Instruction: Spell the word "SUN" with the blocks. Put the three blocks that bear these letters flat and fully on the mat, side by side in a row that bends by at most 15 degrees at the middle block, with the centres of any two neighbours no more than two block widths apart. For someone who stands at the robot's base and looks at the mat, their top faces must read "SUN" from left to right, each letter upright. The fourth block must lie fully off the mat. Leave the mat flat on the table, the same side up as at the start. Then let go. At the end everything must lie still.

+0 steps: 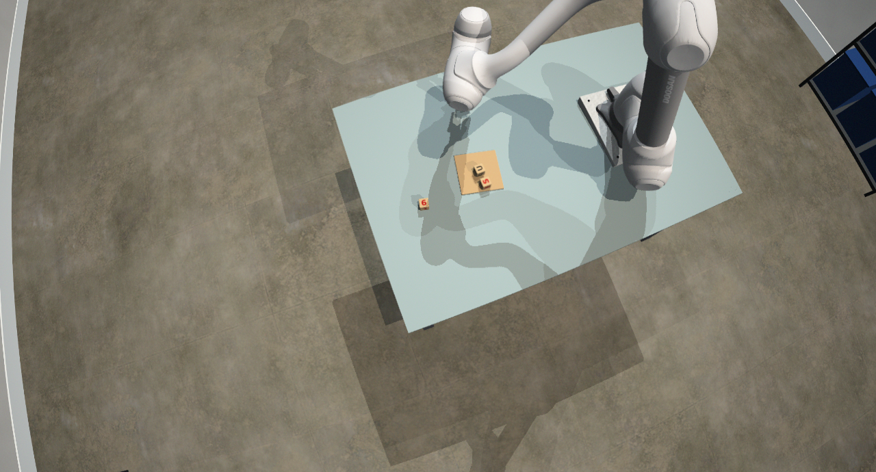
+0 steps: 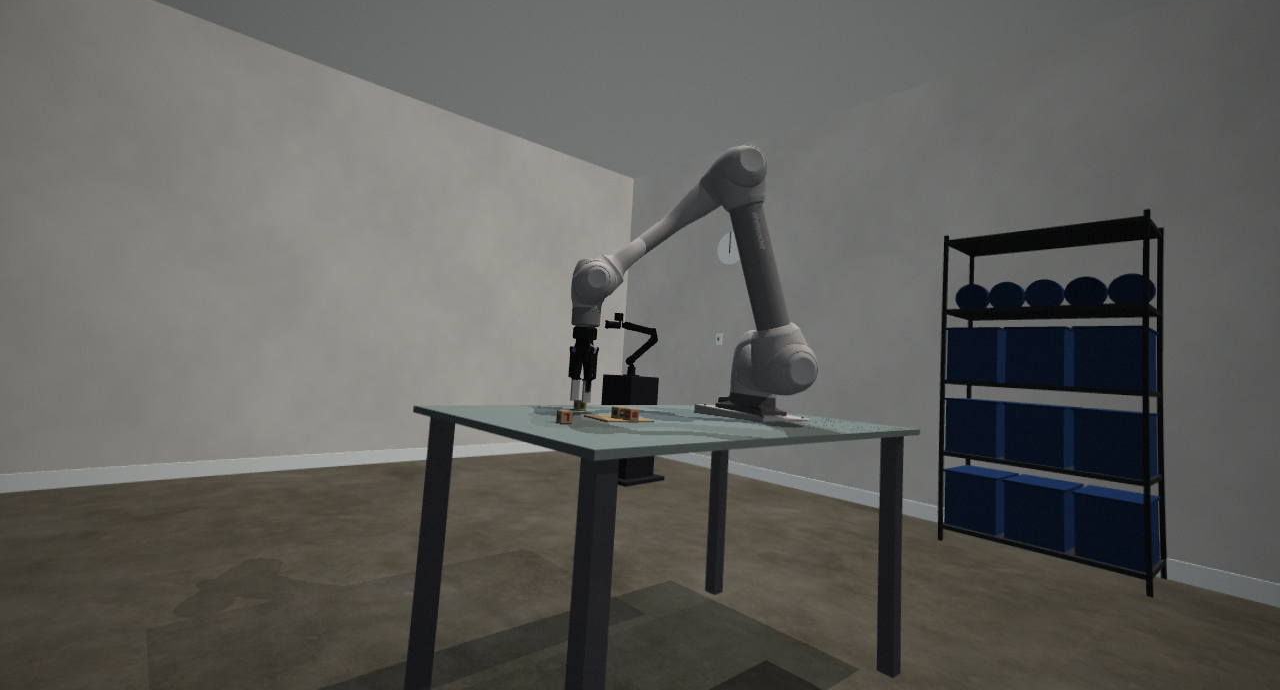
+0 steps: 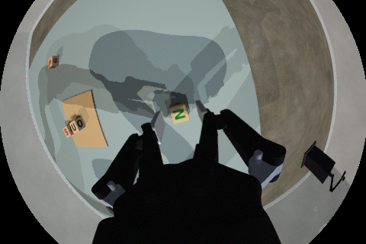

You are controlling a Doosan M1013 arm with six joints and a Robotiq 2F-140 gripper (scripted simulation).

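The N block lies 40 mm below my hand. Round my hand: S block (300 mm to the left, 80 mm ahead, 40 mm below); then mat (250 mm to the left, 80 mm ahead, 50 mm below); then 6 block (290 mm ahead, 270 mm to the left, 40 mm below).
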